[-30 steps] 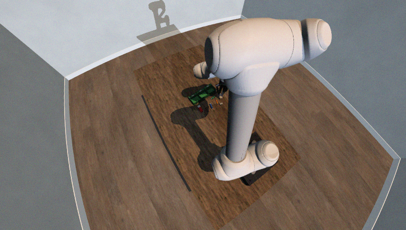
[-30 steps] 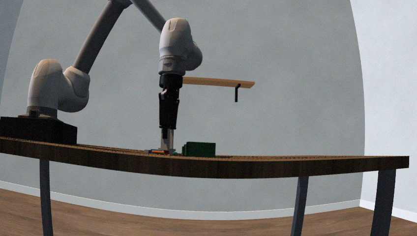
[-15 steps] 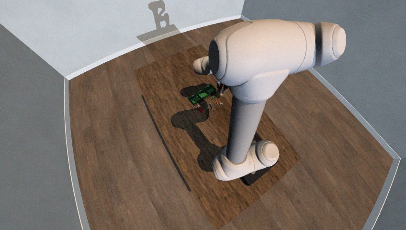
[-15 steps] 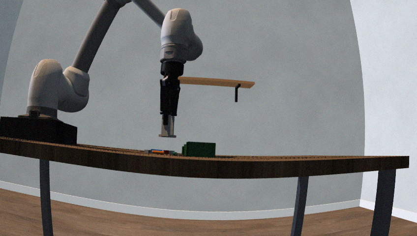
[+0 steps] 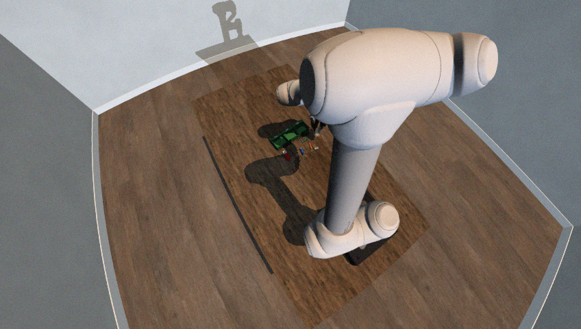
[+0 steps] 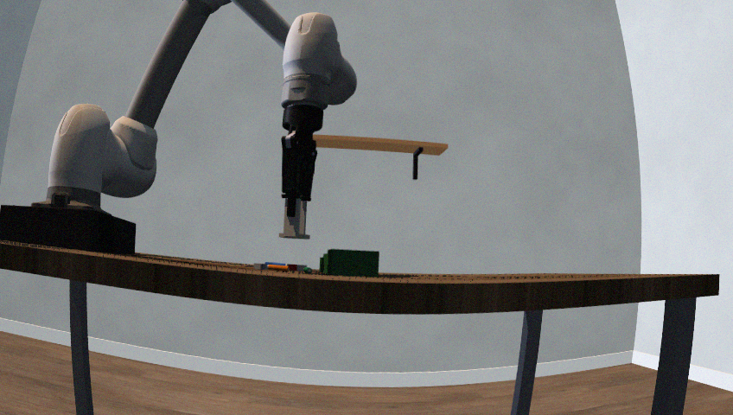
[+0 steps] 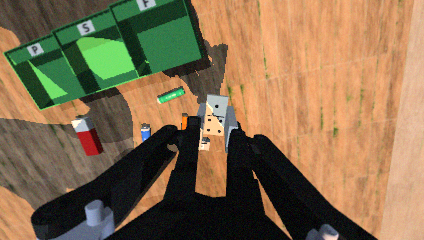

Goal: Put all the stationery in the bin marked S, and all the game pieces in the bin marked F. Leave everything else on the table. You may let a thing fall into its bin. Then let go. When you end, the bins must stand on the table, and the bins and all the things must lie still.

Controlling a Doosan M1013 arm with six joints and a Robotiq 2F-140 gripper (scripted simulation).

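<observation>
My gripper is now 10 mm short of the red block, 220 mm to the right of it and 90 mm above it. Round my hand: white domino (30 mm below); then orange piece (30 mm behind, 60 mm to the left, 90 mm below); then green cylinder (30 mm ahead, 60 mm to the left, 90 mm below).
</observation>
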